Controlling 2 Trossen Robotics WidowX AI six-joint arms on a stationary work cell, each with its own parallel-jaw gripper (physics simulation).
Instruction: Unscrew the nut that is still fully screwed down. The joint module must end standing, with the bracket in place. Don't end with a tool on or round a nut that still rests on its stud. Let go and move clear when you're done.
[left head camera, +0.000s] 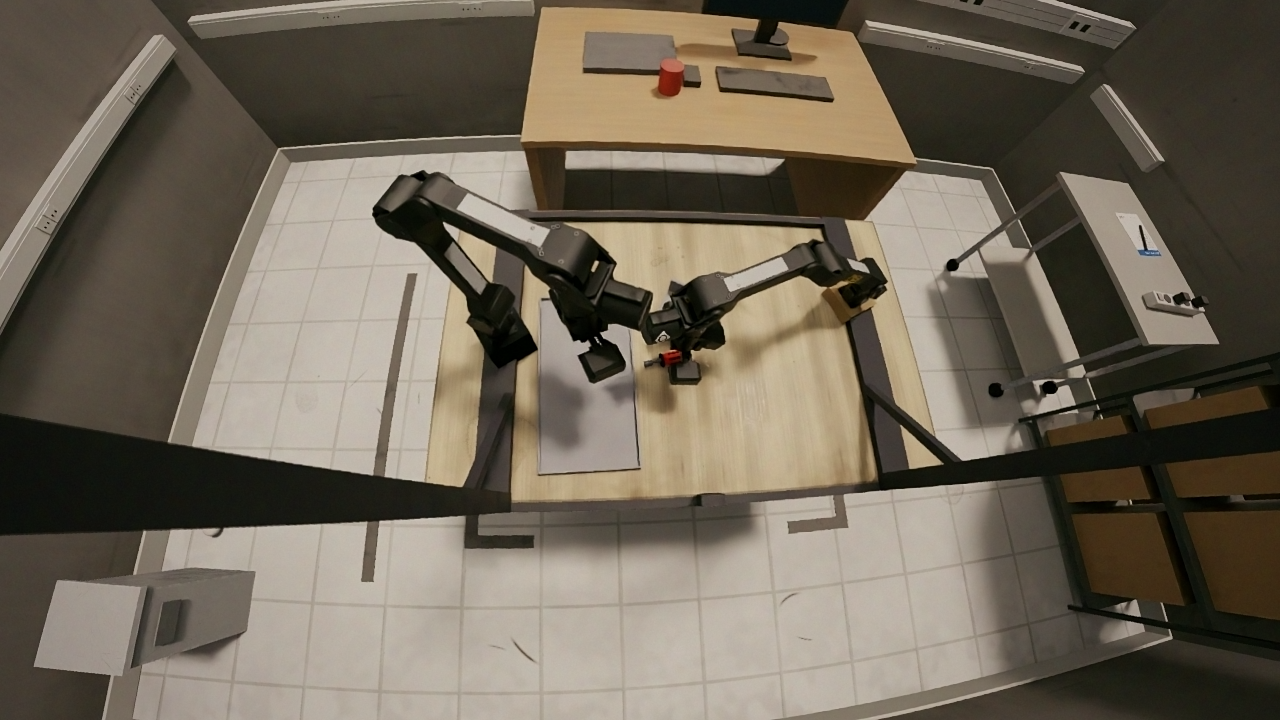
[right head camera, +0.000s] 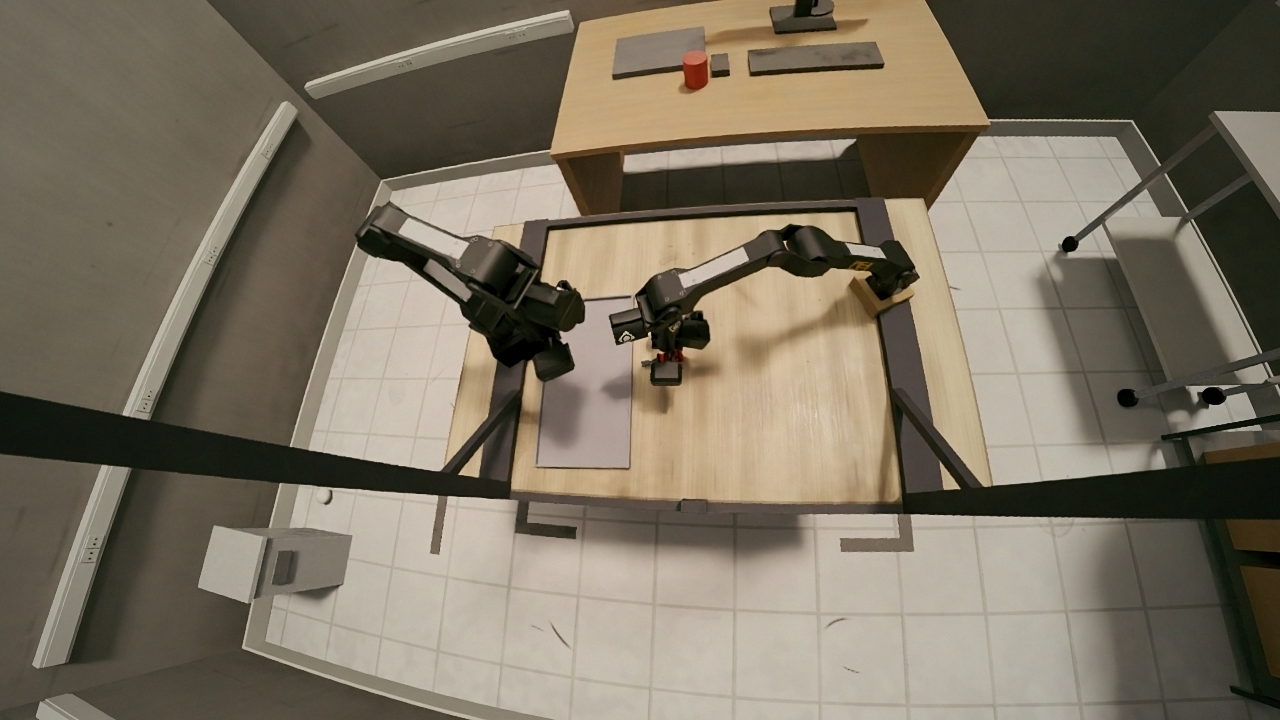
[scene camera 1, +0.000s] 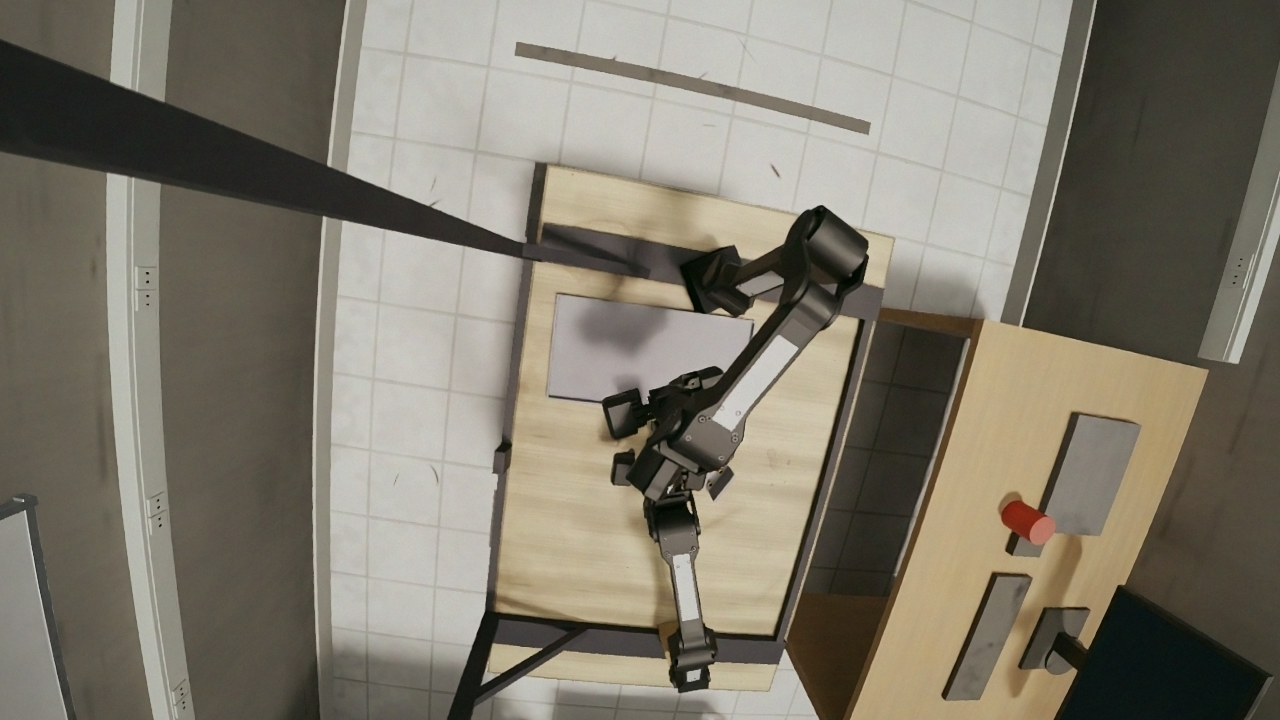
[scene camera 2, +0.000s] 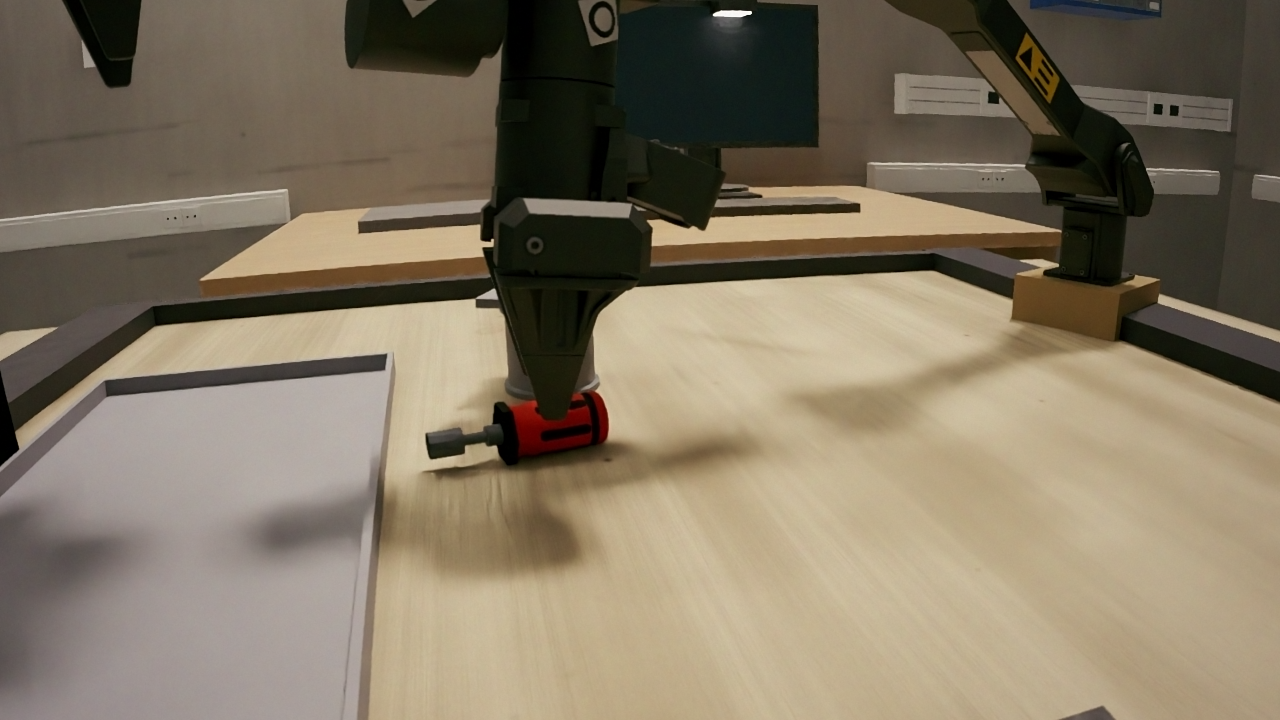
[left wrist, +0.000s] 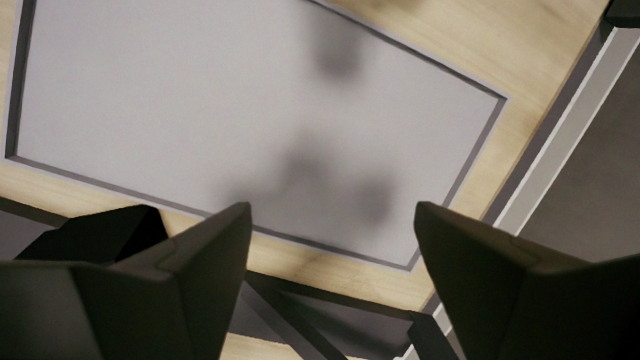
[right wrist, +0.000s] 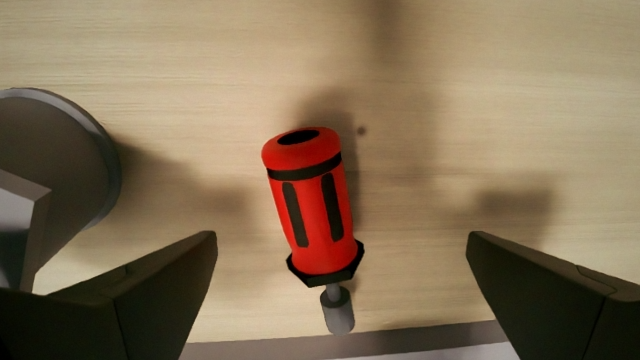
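A red nut driver (scene camera 2: 572, 436) (right wrist: 320, 220) (left head camera: 671, 358) lies on its side on the table, its grey socket (scene camera 2: 444, 443) (right wrist: 339, 315) pointing toward the tray. My right gripper (right wrist: 343, 243) is open above the driver, with one finger on each side of its long axis, and holds nothing. The grey joint module (scene camera 2: 587, 371) (right wrist: 65, 150) stands upright just behind the driver, largely hidden by the right gripper in scene camera 2. Part of a light plate at its top shows at the left edge of the right wrist view; nuts and studs are hidden. My left gripper (left wrist: 334, 214) is partly open and empty, high above the tray.
The shallow grey tray (scene camera 2: 250, 368) (left wrist: 475, 155) (left head camera: 588, 471) lies left of the driver. My left arm (scene camera 1: 760, 376) reaches over the table near my right arm (scene camera 1: 684, 586). A dark frame (scene camera 2: 805, 265) borders the table. A desk (left head camera: 716, 125) with a red cup (left head camera: 670, 78) stands behind.
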